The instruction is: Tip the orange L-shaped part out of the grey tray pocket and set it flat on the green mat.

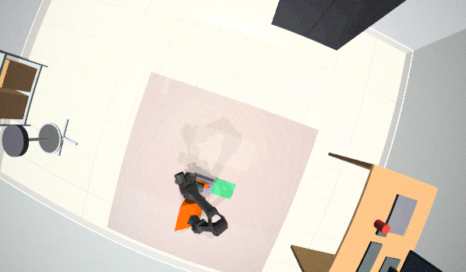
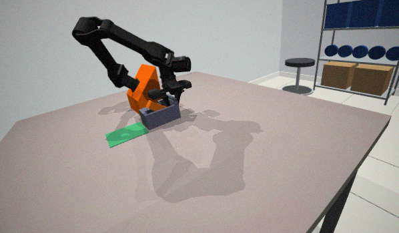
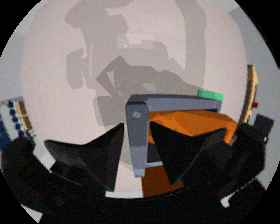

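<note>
Now: the orange L-shaped part 6 cm to the right of my gripper tip and 1 cm above it. The rest, counted from my gripper tip: green mat 22 cm to the right, 6 cm below, 1 cm ahead.
</note>
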